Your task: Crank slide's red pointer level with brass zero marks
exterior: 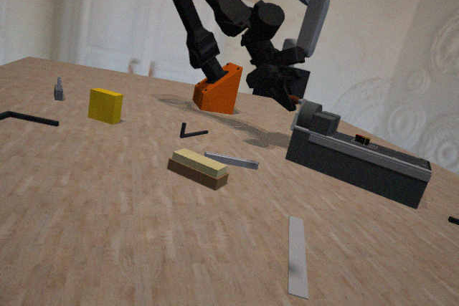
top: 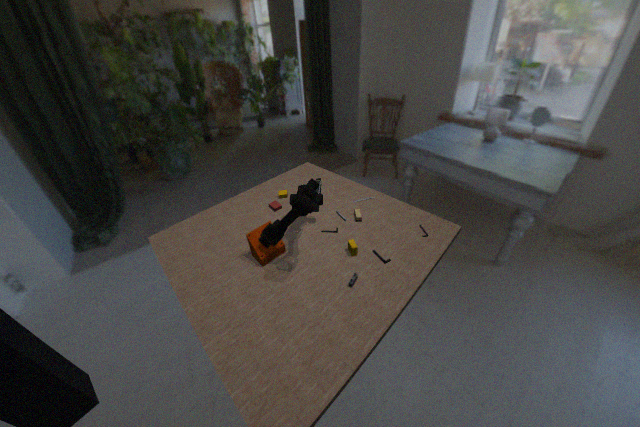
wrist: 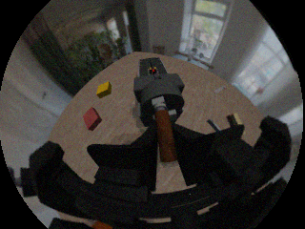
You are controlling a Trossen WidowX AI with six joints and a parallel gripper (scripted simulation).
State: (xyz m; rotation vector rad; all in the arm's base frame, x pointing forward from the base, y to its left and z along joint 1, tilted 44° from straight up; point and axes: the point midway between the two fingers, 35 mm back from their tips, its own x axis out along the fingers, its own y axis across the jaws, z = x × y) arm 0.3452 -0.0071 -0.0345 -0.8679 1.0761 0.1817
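My gripper tip is now 20 mm past the brown crank handle, 10 mm to the left of it and 20 mm below it. The rest, counted from my gripper tip: red pointer (130 mm ahead, 80 mm to the left, 10 mm below); then red block (70 mm behind, 240 mm to the left, 80 mm below); then grey bar (90 mm ahead, 180 mm to the right, 90 mm below).
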